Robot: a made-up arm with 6 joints.
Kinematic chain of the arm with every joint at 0, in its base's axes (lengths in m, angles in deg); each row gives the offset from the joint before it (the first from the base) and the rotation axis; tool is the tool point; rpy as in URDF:
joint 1: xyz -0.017 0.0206 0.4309 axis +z
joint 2: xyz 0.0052 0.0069 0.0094 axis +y
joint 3: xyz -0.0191 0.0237 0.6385 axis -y
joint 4: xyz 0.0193 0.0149 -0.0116 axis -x
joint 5: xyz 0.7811 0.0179 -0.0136 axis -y
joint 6: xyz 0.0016 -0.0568 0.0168 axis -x
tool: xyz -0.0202 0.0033 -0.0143 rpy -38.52 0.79 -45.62
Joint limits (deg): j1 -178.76..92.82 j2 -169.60..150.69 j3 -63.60..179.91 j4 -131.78..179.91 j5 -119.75..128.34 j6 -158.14..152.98
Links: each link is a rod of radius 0.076 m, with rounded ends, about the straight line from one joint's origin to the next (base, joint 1, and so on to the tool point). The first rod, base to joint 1, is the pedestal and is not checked.
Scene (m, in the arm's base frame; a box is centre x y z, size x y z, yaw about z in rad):
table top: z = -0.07
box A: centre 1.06 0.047 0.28 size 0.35 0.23 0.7 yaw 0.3
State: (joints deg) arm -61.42 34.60 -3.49 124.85 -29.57 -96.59
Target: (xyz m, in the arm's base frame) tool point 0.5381 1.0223 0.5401
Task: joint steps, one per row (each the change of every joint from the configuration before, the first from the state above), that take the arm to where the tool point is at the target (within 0.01 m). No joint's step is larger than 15 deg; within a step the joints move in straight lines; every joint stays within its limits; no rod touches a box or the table.
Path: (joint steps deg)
1: 14.75 -1.64 5.68 -0.05 -0.26 -0.20
2: 14.75 -1.63 5.68 -0.04 -0.26 -0.20
3: 14.75 -1.64 5.68 -0.05 -0.27 -0.21
4: 14.75 -1.63 5.68 -0.05 -0.26 -0.20
5: 11.96 3.26 -0.51 0.16 -0.17 -0.18
6: 11.96 3.26 -0.52 0.16 -0.17 -0.17
7: 11.96 3.27 -0.51 0.15 -0.17 -0.18
8: 11.96 3.26 -0.52 0.16 -0.17 -0.17
9: 11.97 3.26 -0.51 0.16 -0.16 -0.18

